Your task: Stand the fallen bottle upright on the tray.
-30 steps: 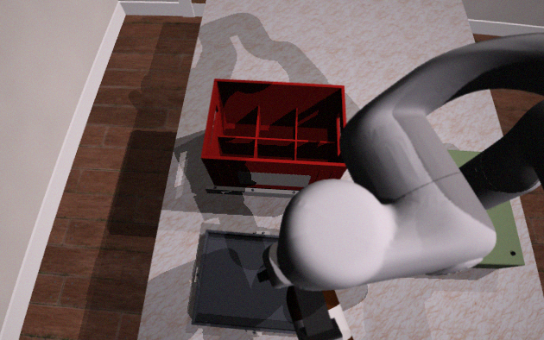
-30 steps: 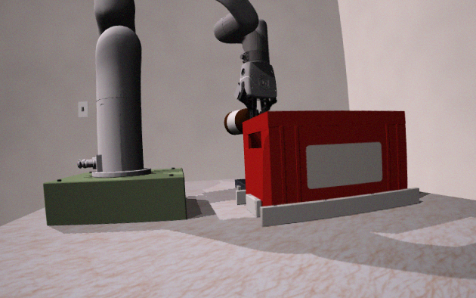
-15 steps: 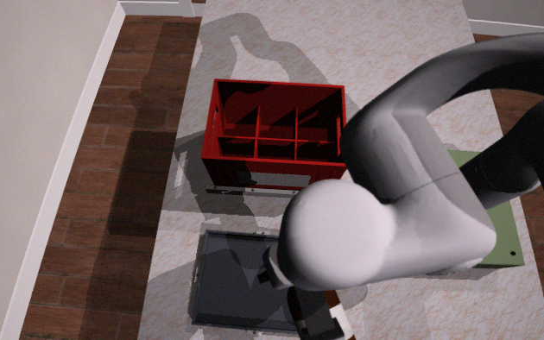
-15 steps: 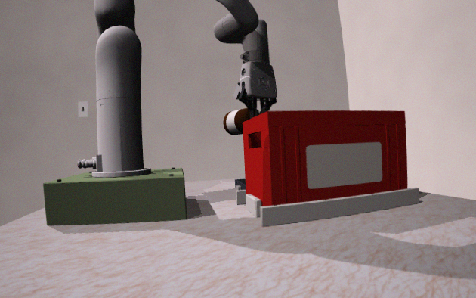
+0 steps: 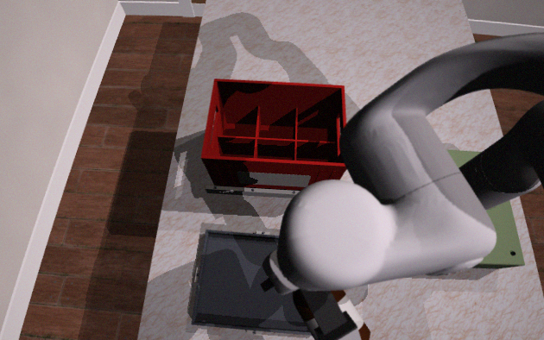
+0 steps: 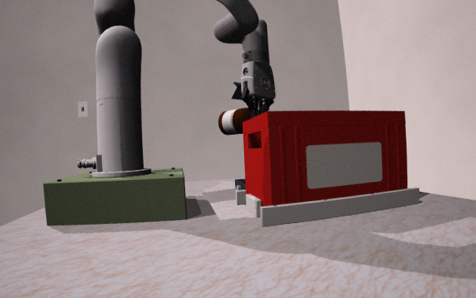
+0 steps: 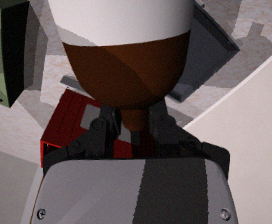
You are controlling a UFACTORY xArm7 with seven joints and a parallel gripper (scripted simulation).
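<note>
My gripper is now 50 mm to the right of the brown bottle and 20 mm past it. From my hand the other things lie so: red crate 280 mm to the right, 120 mm below, 10 mm behind; then dark grey tray 190 mm below, 70 mm ahead.
</note>
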